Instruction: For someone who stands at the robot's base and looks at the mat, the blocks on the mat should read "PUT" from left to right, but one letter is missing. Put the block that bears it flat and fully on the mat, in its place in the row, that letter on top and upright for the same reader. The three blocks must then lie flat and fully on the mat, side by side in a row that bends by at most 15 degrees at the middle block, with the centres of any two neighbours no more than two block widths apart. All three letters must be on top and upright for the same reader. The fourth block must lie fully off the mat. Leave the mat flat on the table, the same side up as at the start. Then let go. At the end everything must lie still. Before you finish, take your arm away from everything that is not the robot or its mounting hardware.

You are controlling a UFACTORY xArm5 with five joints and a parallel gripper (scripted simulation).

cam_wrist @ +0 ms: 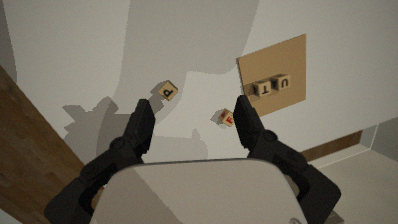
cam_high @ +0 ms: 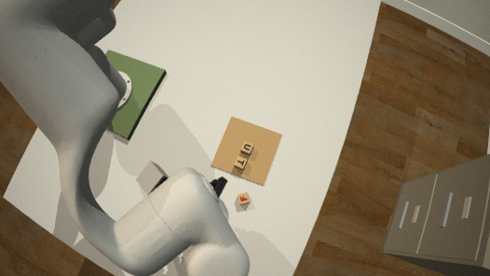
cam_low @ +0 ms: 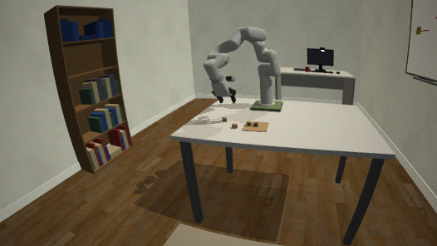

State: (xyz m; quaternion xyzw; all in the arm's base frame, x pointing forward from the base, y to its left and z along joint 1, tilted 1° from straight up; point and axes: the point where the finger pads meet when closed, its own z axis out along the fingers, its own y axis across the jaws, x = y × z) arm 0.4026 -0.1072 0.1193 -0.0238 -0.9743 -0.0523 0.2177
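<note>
Right now the wooden block is 3 cm to the right of my hand and 12 cm below it. Also, from my hand: mat: 1 cm ahead, 19 cm to the left, 14 cm below; F block: 7 cm ahead, 8 cm to the left, 12 cm below.
</note>
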